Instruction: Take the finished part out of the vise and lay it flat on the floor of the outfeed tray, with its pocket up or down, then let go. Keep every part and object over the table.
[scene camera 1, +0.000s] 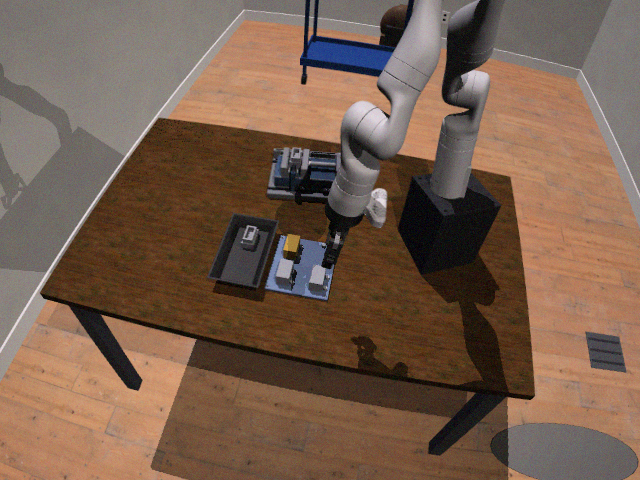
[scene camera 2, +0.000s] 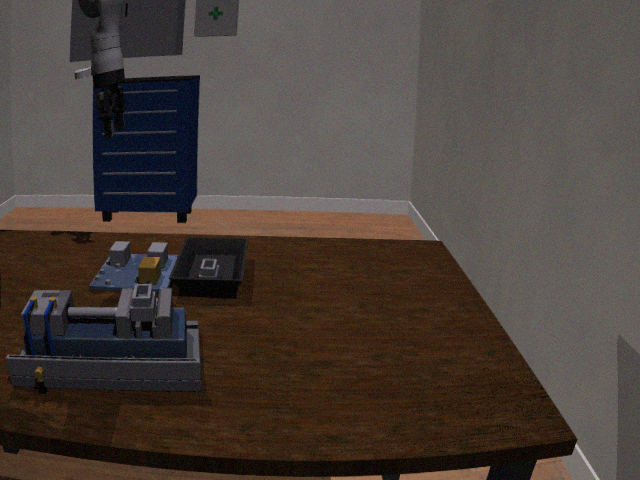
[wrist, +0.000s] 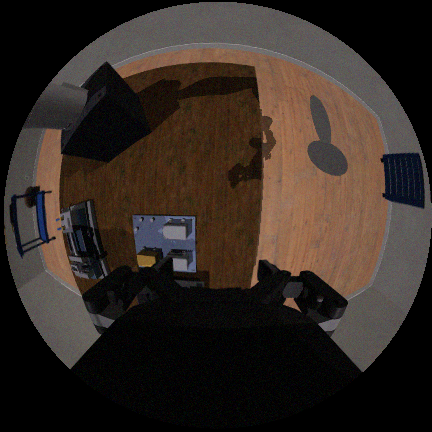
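Seen in the pictures: gripper, fingertip midpoint: (scene camera 1: 330, 250) (scene camera 2: 115, 133) (wrist: 215, 268); arm's base, link origin: (scene camera 1: 446, 188) (wrist: 75, 111).
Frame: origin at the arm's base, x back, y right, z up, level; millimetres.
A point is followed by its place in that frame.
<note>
The finished part (scene camera 1: 296, 155) @(z -129, x -447, y 170 mm) (scene camera 2: 142, 299) @(z -117, x -454, y 190 mm), a small grey block with a rectangular pocket on top, stands between the jaws of the vise (scene camera 1: 275, 195) @(z -217, x -487, y 65 mm) (scene camera 2: 108, 370) @(z -195, x -411, y 269 mm) (wrist: 80, 235) @(z -171, x -336, y 137 mm). The dark outfeed tray (scene camera 1: 236, 266) @(z -218, x -517, y -229 mm) (scene camera 2: 206, 287) @(z -209, x -510, y -78 mm) stands apart from the vise. A similar grey pocketed part (scene camera 1: 250, 235) @(z -197, x -506, y -129 mm) (scene camera 2: 208, 266) @(z -197, x -504, y -152 mm) lies in it, pocket up. My gripper (scene camera 1: 330, 258) @(z 45, x -258, y -321 mm) (scene camera 2: 114, 130) @(z 45, x -258, y -321 mm) (wrist: 215, 268) @(z 45, x -258, y -321 mm) is open and empty, high above the table and away from the vise. In the wrist view, the jaw area of the vise is small and dark.
A blue plate (scene camera 1: 305, 293) @(z -222, x -314, y -265 mm) (scene camera 2: 129, 266) @(z -222, x -320, y -195 mm) (wrist: 150, 237) @(z -222, x -324, y -141 mm) beside the tray bears a yellow block (scene camera 1: 291, 246) @(z -186, x -382, y -147 mm) (scene camera 2: 149, 268) @(z -188, x -391, y -105 mm) (wrist: 147, 260) @(z -186, x -382, y -140 mm) and two light grey blocks. The black robot pedestal (scene camera 1: 449, 227) @(z -35, x 18, y -106 mm) (wrist: 105, 120) @(z -55, x -34, y -79 mm) stands at the right of the table in scene camera 1.
</note>
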